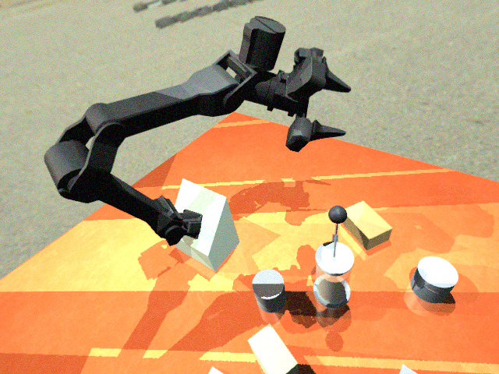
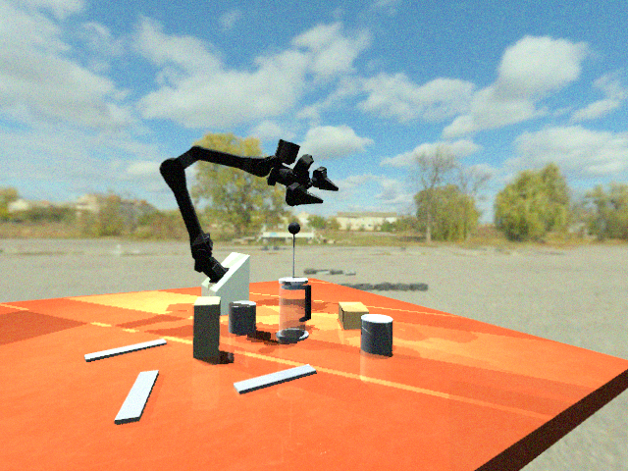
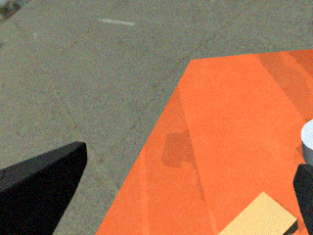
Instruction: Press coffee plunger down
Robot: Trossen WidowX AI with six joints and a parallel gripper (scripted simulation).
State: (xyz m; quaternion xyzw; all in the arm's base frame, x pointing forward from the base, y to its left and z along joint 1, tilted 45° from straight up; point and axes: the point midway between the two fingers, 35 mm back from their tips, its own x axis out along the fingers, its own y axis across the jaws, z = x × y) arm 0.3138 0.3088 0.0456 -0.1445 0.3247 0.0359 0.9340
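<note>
Now: gripper tip 40 mm short of the coffee press, 150 mm to the left of it and 240 mm above it. Round my gripper tip: pale block: 370 mm to the right, 320 mm below.
</note>
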